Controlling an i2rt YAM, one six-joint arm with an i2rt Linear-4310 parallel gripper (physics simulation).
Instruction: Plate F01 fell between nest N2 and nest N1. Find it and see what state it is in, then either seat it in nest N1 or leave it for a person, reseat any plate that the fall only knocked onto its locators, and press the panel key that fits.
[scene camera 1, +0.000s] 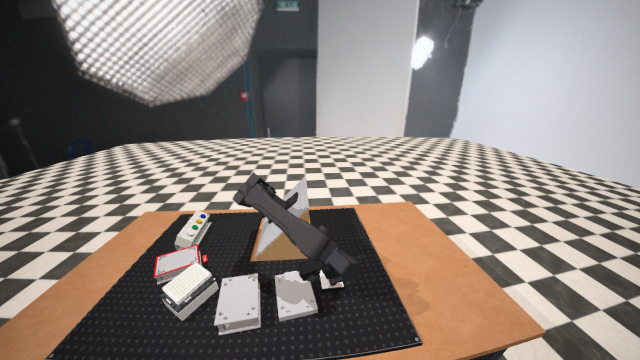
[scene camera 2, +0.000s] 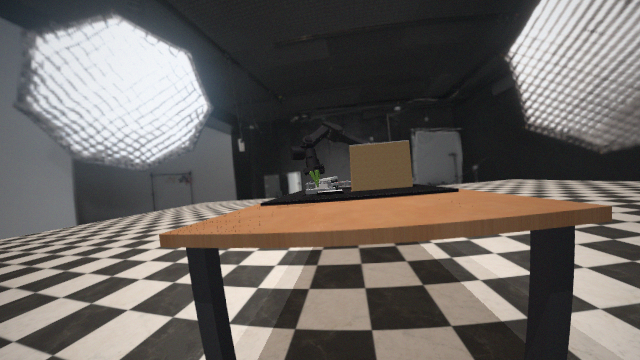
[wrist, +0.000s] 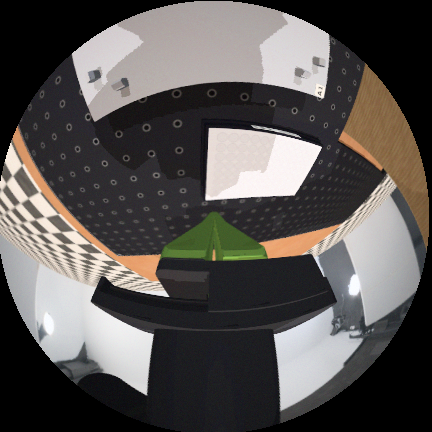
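Where they show: gripper, fingertip midpoint: (scene camera 1: 343, 280) (scene camera 2: 317, 187) (wrist: 213, 217); arm's base, origin of the base link: (scene camera 2: 381, 163).
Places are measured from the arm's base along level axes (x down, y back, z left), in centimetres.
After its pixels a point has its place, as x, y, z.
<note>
My gripper (scene camera 2: 314, 176) {9.8, -31.6, 25.8} (wrist: 213, 217) {9.8, -31.6, 25.8} is shut and empty, its green fingertips together above the mat. In the wrist view they point towards the near edge of a white plate (scene camera 1: 331, 285) (wrist: 245, 165) {12.3, -29.1, 21.5}, which lies by itself on the mat. Faint round marks show on its pale face and a dark band along its edges; the arm partly hides it in scene camera 1. Beside it is an empty grey nest (scene camera 1: 295, 297) {11.4, -37.3, 10.0} (wrist: 200, 55) with corner locators and an A1 label. A second empty nest (scene camera 1: 239, 302) {8.2, -42.5, -6.3} stands left of it. Another white plate (scene camera 1: 187, 282) {5.9, -39.0, -25.0} sits on a block; its seating is unclear.
A red-edged tray (scene camera 1: 177, 262) {9.7, -27.6, -38.2} and a key panel (scene camera 1: 194, 229) {7.1, -8.8, -41.8} with white, green, yellow and blue keys are at the left. A tan upright board (scene camera 1: 285, 245) {6.7, -17.5, 3.6} (scene camera 2: 381, 165) {1.6, -0.4, 11.1} stands behind the nests. The black mat (scene camera 1: 350, 320) {13.7, -43.3, 27.4} lies on the wooden table (scene camera 1: 470, 310) {15.0, -41.1, 68.6}.
</note>
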